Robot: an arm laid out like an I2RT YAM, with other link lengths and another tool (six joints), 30 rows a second.
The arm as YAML. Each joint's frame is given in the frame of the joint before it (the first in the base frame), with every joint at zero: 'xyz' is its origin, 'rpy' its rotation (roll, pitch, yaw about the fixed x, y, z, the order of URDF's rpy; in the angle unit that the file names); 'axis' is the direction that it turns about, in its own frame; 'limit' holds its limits. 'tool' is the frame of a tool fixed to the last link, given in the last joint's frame.
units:
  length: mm
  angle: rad
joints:
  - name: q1
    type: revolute
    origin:
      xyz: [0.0, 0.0, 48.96]
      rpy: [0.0, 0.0, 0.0]
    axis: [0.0, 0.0, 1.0]
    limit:
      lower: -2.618
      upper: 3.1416
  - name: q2
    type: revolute
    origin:
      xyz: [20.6, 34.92, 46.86]
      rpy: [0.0, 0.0, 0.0]
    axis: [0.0, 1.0, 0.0]
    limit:
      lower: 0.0
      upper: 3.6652
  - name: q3
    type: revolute
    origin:
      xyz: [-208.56, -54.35, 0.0]
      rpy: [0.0, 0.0, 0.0]
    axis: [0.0, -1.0, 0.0]
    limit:
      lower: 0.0
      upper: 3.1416
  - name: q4
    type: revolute
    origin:
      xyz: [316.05, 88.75, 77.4]
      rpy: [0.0, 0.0, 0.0]
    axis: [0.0, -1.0, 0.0]
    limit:
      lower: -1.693
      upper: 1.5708
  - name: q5
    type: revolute
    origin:
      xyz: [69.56, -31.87, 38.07]
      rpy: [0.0, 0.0, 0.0]
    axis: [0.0, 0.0, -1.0]
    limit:
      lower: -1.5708
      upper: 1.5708
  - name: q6
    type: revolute
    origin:
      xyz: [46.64, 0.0, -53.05]
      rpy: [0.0, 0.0, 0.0]
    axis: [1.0, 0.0, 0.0]
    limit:
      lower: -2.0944
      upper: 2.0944
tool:
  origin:
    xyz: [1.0, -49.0, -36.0]
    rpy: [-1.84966, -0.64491, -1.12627]
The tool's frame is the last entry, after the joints.
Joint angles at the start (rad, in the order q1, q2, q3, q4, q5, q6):
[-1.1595 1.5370 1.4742 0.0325 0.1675 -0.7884]
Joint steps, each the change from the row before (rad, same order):
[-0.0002 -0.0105 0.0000 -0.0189 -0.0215 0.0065]
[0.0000 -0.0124 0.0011 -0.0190 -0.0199 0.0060]
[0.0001 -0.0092 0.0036 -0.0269 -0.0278 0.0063]
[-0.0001 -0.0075 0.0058 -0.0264 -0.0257 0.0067]
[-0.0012 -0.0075 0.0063 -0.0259 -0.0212 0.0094]
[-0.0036 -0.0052 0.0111 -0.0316 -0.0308 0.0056]
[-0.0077 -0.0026 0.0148 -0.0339 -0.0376 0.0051]
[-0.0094 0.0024 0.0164 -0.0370 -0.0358 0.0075]
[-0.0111 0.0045 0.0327 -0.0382 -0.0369 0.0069]
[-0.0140 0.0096 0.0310 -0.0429 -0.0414 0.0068]
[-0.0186 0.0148 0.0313 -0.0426 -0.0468 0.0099]
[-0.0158 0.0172 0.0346 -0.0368 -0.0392 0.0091]
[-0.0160 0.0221 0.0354 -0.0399 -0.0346 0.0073]
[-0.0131 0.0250 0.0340 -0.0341 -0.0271 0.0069]
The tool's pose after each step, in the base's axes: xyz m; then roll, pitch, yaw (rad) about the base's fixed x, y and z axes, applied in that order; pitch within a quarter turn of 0, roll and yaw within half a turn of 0. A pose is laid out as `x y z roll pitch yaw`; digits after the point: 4 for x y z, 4 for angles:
0.1487 -0.4137 0.3548 -2.9118 -1.1721 -1.5216
0.1485 -0.4114 0.3579 -2.8998 -1.1653 -1.5130
0.1491 -0.4099 0.3599 -2.8930 -1.1502 -1.4917
0.1496 -0.4085 0.3620 -2.8835 -1.1356 -1.4751
0.1492 -0.4069 0.3643 -2.8674 -1.1213 -1.4705
0.1487 -0.4062 0.3670 -2.8593 -1.1044 -1.4512
0.1471 -0.4065 0.3700 -2.8499 -1.0861 -1.4304
0.1452 -0.4079 0.3710 -2.8374 -1.0606 -1.4162
0.1424 -0.4088 0.3779 -2.8183 -1.0477 -1.4084
0.1392 -0.4112 0.3813 -2.8017 -1.0232 -1.3968
0.1349 -0.4154 0.3824 -2.7775 -0.9928 -1.3917
0.1313 -0.4192 0.3845 -2.7537 -0.9693 -1.3907
0.1276 -0.4239 0.3845 -2.7354 -0.9392 -1.3896
0.1248 -0.4290 0.3834 -2.7191 -0.9108 -1.3911

